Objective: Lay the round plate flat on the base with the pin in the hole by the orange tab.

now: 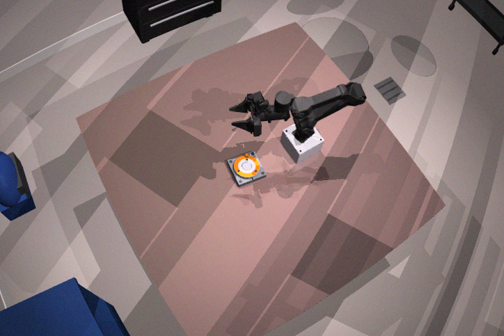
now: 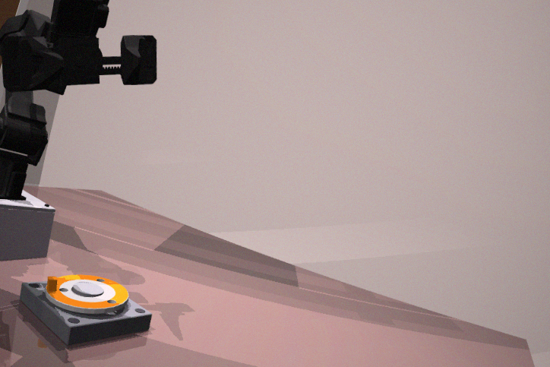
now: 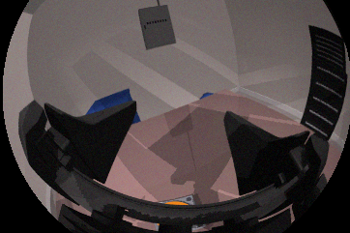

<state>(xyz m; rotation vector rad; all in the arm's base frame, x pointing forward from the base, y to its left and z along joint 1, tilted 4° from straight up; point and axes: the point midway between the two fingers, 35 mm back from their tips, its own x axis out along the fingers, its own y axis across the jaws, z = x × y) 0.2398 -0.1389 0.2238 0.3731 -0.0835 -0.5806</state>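
Right now my gripper tip is 28 cm above the round plate, 7 cm to the right of it and 4 cm past it. Round my gripper tip: square grey base 29 cm below, 9 cm to the left, 2 cm behind.
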